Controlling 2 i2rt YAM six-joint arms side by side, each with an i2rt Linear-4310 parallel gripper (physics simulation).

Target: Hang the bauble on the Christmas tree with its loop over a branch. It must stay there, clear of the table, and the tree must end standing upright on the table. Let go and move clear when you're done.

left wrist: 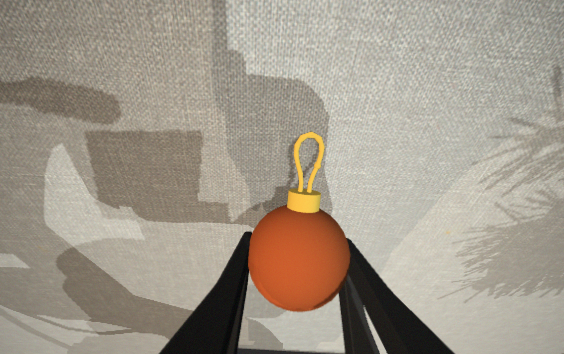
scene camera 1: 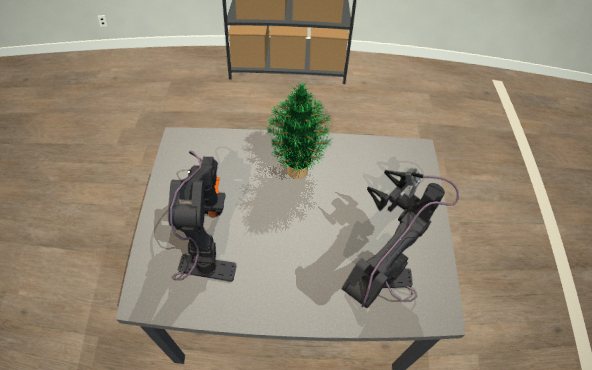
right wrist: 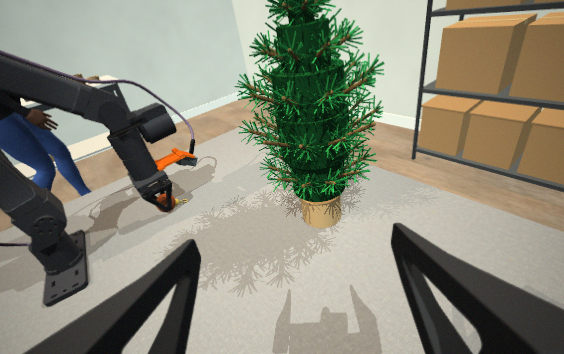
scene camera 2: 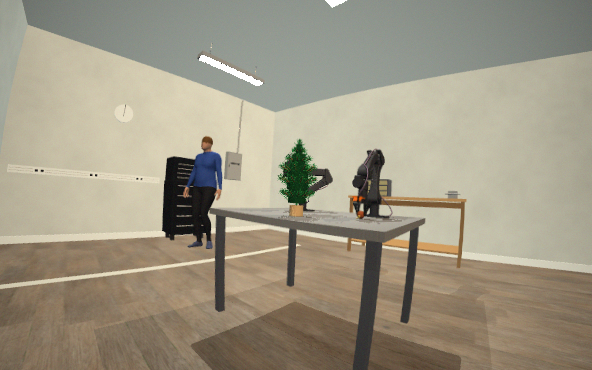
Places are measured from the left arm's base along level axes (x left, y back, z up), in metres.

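Where they show: left gripper, fingertip midpoint: [left wrist: 295, 242] [scene camera 1: 214, 213] [right wrist: 165, 206] [scene camera 2: 360, 216]; right gripper, fingertip midpoint: [scene camera 1: 376, 179] [right wrist: 292, 240]; left arm's base, link origin: [scene camera 1: 207, 268] [right wrist: 68, 264] [scene camera 2: 374, 216].
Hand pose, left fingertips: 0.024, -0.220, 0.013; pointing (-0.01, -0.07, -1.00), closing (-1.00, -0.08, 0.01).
Things, the pixels of their top centre, and the offset from my left fingertips, as dx, dy, dz.
- orange bauble, top centre: [left wrist: 302, 302] [right wrist: 163, 194] [scene camera 1: 213, 207] [scene camera 2: 360, 210] +0.001, -0.006, +0.032
- green Christmas tree, top centre: [scene camera 1: 301, 83] [scene camera 2: 299, 138] -0.276, -0.259, +0.437
The orange bauble [scene camera 1: 213, 214] [scene camera 2: 360, 215] [left wrist: 299, 265] [right wrist: 165, 202] is between the fingers of my left gripper [left wrist: 295, 242], which touch it on both sides. Its yellow loop [left wrist: 296, 155] points away from the gripper and is free. The bauble is at or just above the table; I cannot tell whether it touches. The green Christmas tree [scene camera 1: 300, 130] [scene camera 2: 298, 175] [right wrist: 311, 110] stands upright in its tan pot [scene camera 1: 297, 173] [scene camera 2: 296, 210] [right wrist: 321, 213] near the table's far edge. My right gripper [scene camera 1: 377, 181] [right wrist: 292, 240] is open and empty, at the right of the tree in scene camera 1.
The grey table [scene camera 1: 270, 295] [scene camera 2: 325, 226] carries both arms and the tree. A shelf unit [scene camera 1: 290, 24] with cardboard boxes stands on the floor beyond it. A person [scene camera 2: 206, 170] stands beside a black drawer cabinet [scene camera 2: 173, 200], away from the table.
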